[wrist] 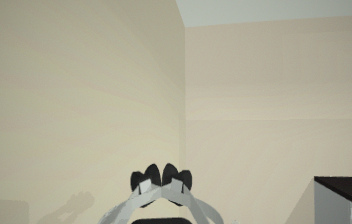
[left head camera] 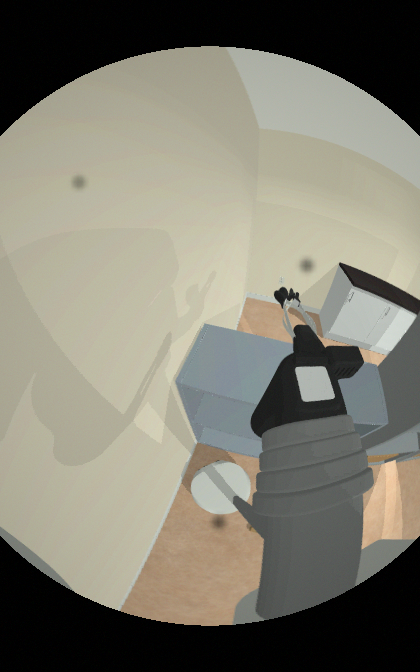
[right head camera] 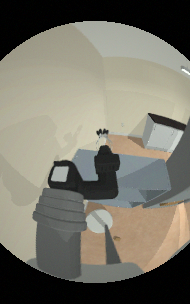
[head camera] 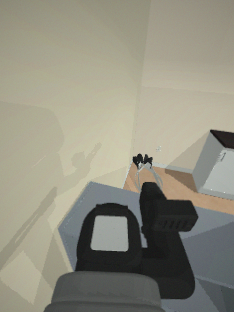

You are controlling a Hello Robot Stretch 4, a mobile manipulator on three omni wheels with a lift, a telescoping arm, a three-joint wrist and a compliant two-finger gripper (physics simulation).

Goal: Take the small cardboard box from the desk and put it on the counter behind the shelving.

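The small cardboard box cannot be made out with certainty in any view. My gripper is shut, its dark fingertips close together with nothing visible between them. It is held out in the air in front of the room corner, beyond a low blue-grey unit. The counter, a white cabinet with a dark top, stands against the far wall, to the right of the gripper and apart from it. The tall dark grey panel at the right may be the shelving.
The low blue-grey unit stands below the arm, close to the left wall. A round white object is on the floor nearer the robot. A tiny tan object lies near it.
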